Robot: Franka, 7 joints.
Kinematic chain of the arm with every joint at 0, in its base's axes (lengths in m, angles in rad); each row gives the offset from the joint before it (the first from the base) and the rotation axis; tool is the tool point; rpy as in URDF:
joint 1: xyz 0 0 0.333 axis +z
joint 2: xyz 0 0 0 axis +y
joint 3: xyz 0 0 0.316 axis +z
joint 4: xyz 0.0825 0 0 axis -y
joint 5: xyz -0.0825 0 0.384 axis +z
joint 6: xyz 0 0 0 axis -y
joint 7: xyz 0.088 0 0 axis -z
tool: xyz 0 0 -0.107 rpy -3.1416 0 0
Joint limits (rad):
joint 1: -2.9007..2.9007
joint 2: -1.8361..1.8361
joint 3: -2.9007..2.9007
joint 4: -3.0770..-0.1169
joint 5: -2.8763..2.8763
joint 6: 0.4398..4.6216
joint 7: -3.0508..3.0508
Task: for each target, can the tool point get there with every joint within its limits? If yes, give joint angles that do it. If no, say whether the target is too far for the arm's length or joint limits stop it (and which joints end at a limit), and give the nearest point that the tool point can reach.
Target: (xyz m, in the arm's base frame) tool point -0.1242 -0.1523 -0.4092
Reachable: no: joint limits stop it (at a limit: joint 2) | nearest point -0.1293 -0.1586 -0.3549 | short by 0.055 m
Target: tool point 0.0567 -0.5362 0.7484
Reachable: yes | joints 0.0890 0.6228 -2.1288 -1.6905 1.6116 1.7836 0.1981
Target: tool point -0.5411 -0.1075 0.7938
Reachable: yes | joints -2.3444 0.5334 -1.0681 -0.5765 -0.0904 1.0499 2.2350
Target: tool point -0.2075 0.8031 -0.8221
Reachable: no: too far | nearest point -0.1349 0.5223 -0.2950 | short by 0.602 m
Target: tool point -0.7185 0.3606 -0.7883
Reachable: no: too far | nearest point -0.4798 0.2408 -0.2964 | short by 0.560 m
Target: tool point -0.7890 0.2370 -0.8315
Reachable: no: too far | nearest point -0.5129 0.1541 -0.2971 | short by 0.607 m
